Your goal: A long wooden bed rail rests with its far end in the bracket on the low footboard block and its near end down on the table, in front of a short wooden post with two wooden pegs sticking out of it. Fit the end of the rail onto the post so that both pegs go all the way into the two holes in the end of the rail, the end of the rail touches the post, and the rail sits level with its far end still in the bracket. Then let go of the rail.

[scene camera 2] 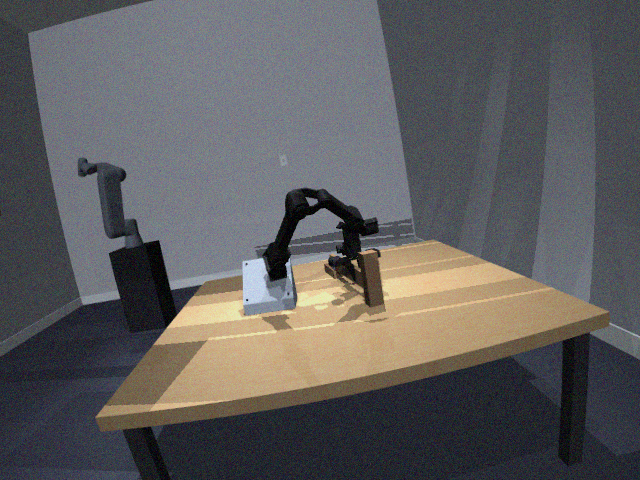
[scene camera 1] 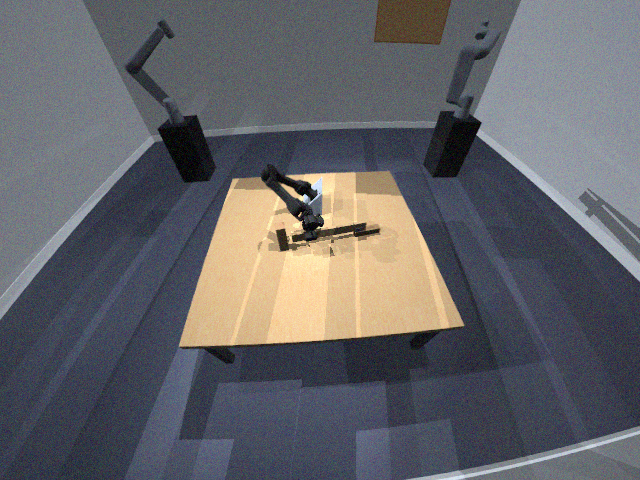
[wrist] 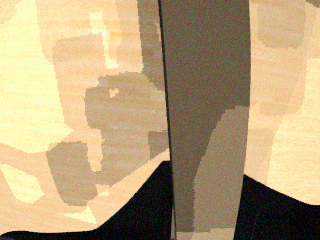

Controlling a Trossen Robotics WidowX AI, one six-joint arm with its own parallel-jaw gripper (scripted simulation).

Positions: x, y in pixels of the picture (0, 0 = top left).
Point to a wooden rail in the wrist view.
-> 207, 64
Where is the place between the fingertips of my gripper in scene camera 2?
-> At 357, 279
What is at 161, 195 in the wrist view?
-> My gripper.
